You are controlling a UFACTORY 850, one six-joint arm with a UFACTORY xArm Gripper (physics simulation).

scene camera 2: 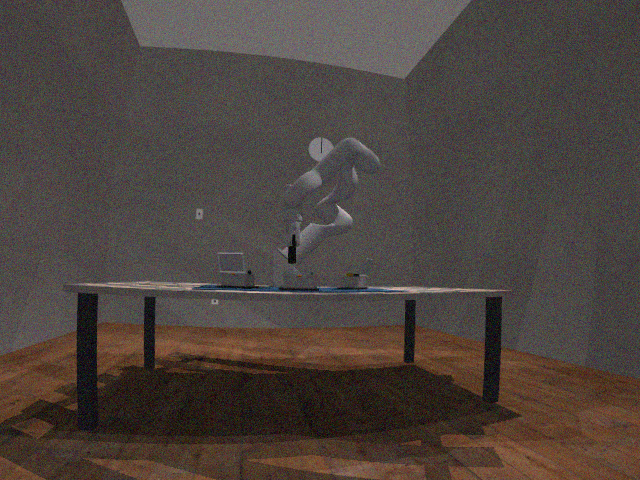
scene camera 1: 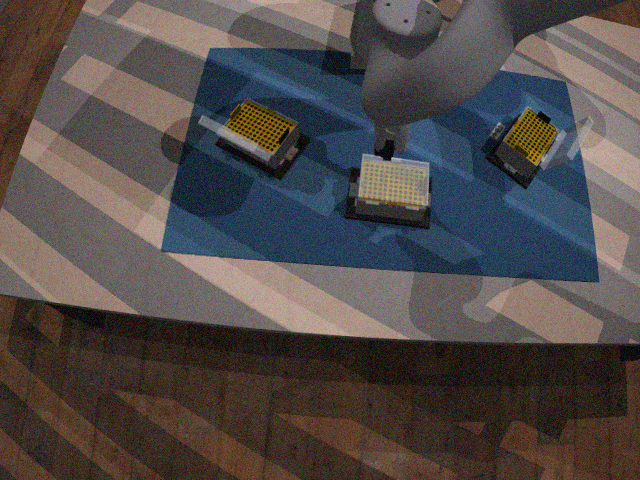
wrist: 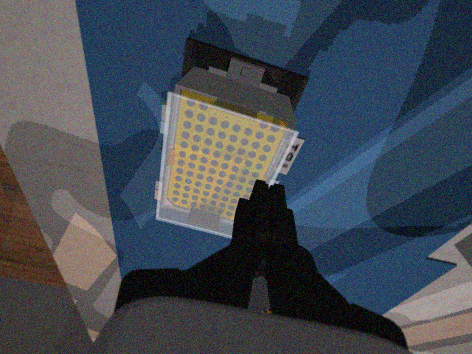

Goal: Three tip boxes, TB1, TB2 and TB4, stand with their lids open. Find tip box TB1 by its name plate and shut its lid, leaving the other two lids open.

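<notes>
The middle tip box (scene camera 1: 392, 211) (scene camera 2: 298, 280) (wrist: 235, 90) carries a side name plate (wrist: 292, 156) that appears to read TB1 in the wrist view. Its clear lid (scene camera 1: 395, 181) (wrist: 225, 155) lies down over the yellow tip rack. The left box (scene camera 1: 261, 126) (scene camera 2: 236, 279) has its lid (scene camera 1: 237, 138) (scene camera 2: 230, 261) standing open. The right box (scene camera 1: 529, 136) (scene camera 2: 353, 281) also has its lid (scene camera 1: 580, 139) (scene camera 2: 368, 266) open. The plates of these two are unreadable. My gripper (scene camera 1: 385, 155) (scene camera 2: 292, 262) (wrist: 262, 199) is shut and empty, above the middle box's back edge area.
The boxes stand on a blue mat (scene camera 1: 310, 242) (wrist: 135, 250) on a striped table (scene camera 1: 258, 294) (scene camera 2: 124, 287). The arm (scene camera 1: 429, 77) (scene camera 2: 310, 183) reaches over the mat from behind, between the left and right boxes. The table's front edge lies beyond the mat.
</notes>
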